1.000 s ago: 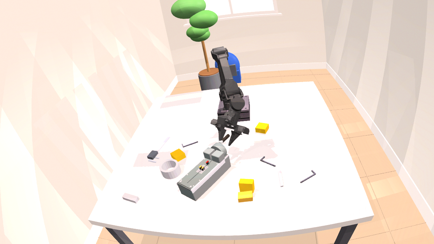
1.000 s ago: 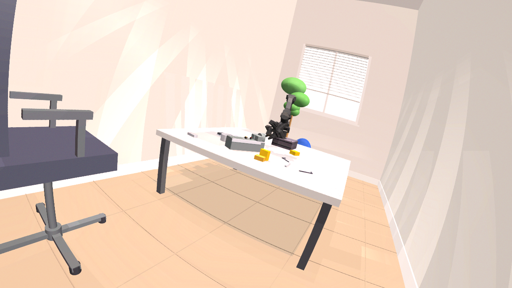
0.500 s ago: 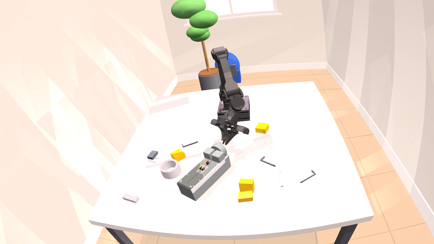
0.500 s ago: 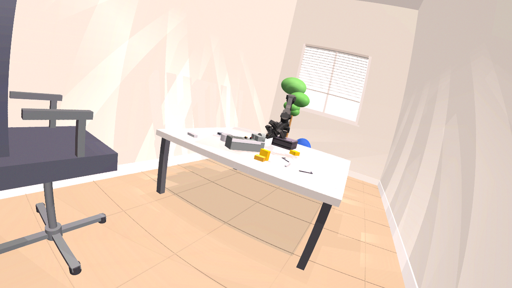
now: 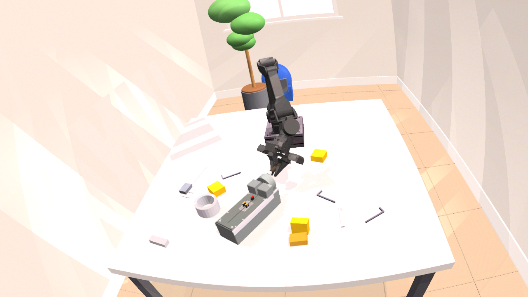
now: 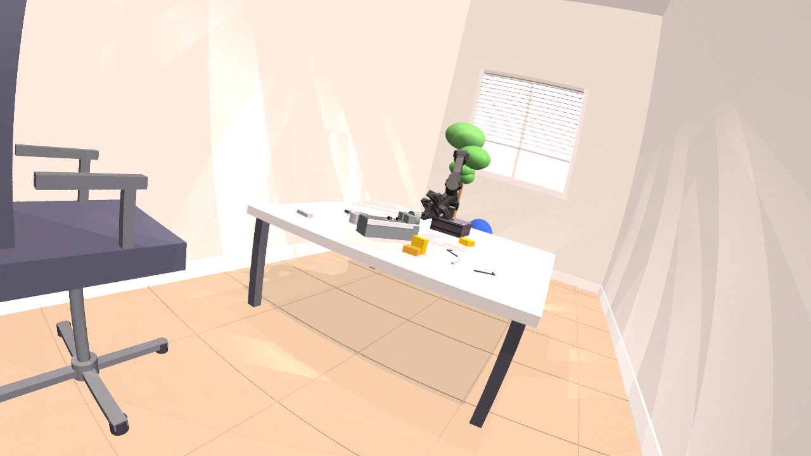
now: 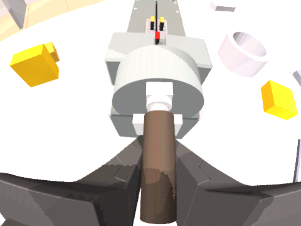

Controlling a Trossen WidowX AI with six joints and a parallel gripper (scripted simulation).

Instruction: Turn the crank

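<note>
Right now the red pointer is 11 cm ahead of my gripper tip, 6 cm to the right of it and 1 cm below it. Also, from my gripper tip: brown crank handle (2 cm behind, 2 cm above, 1 cm to the left).
</note>
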